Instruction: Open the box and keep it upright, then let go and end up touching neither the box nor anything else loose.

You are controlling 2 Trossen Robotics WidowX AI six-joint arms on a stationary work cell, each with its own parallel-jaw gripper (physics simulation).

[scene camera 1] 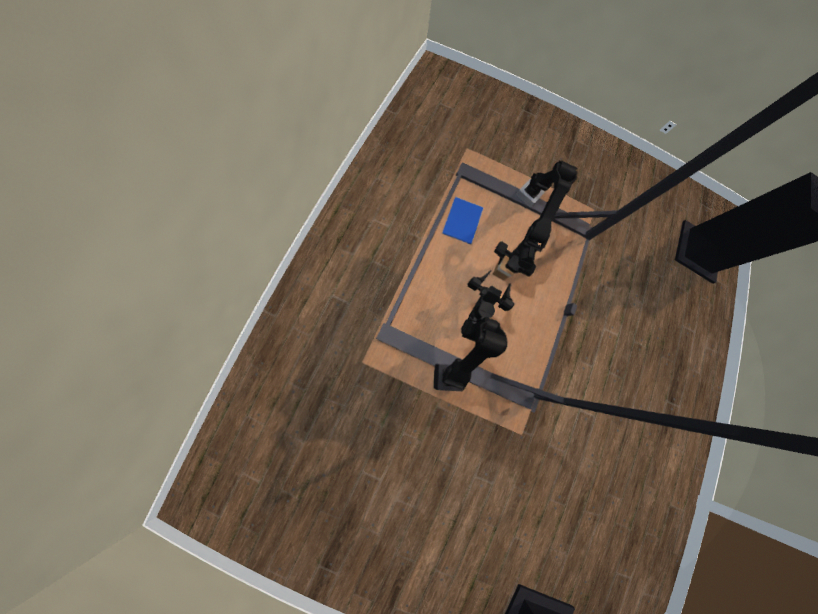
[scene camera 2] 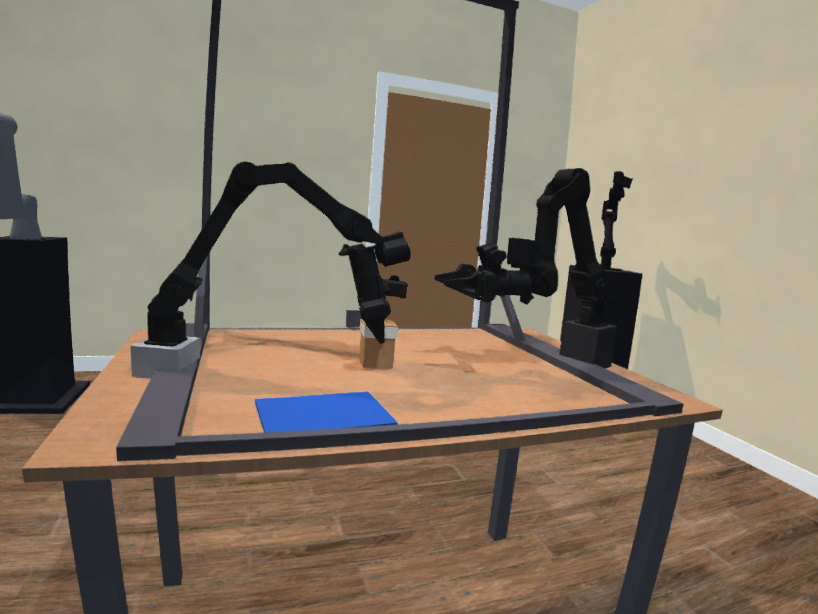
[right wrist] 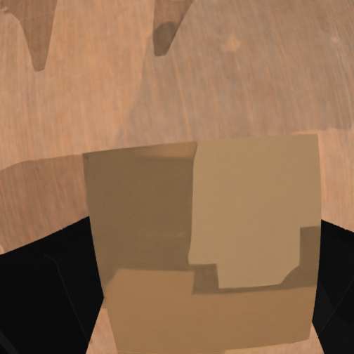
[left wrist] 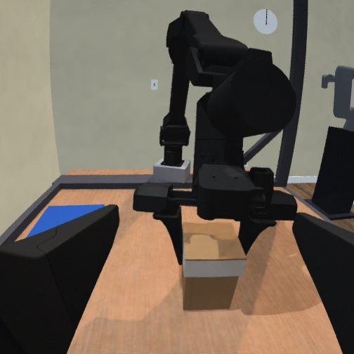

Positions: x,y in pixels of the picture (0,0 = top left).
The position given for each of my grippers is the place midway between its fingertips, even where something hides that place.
my left gripper: scene camera 1 500,277; scene camera 2 439,280; left wrist 208,218; not seen in the right wrist view (out of frame)
blue mat: scene camera 1; scene camera 2; left wrist 53,215; not seen in the right wrist view (out of frame)
same spot on blue mat: (scene camera 2: 357,409) = (scene camera 1: 458,229)
